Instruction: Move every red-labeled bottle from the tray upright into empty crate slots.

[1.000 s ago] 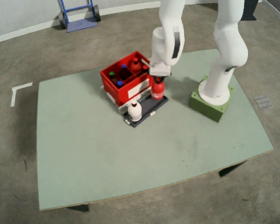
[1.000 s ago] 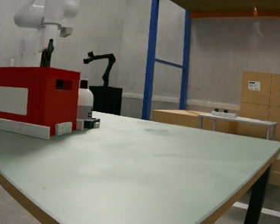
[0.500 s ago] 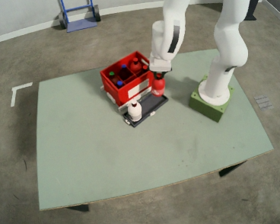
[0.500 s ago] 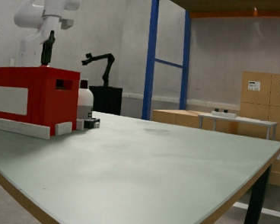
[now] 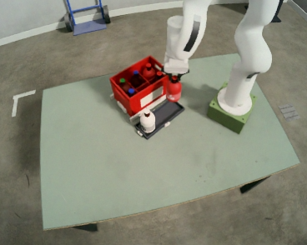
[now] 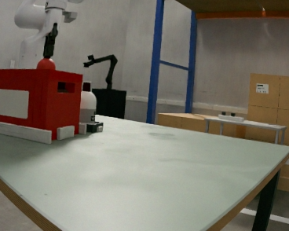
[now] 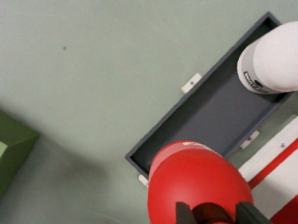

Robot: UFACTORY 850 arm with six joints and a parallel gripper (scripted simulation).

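My hand is 70 mm above the red-capped bottle. From my hand the other things lie so: white bottle 150 mm ahead, 90 mm to the left, 180 mm below; then red crate 140 mm ahead, 130 mm to the right, 180 mm below; then dark grey tray 70 mm ahead, 40 mm to the left, 250 mm below.
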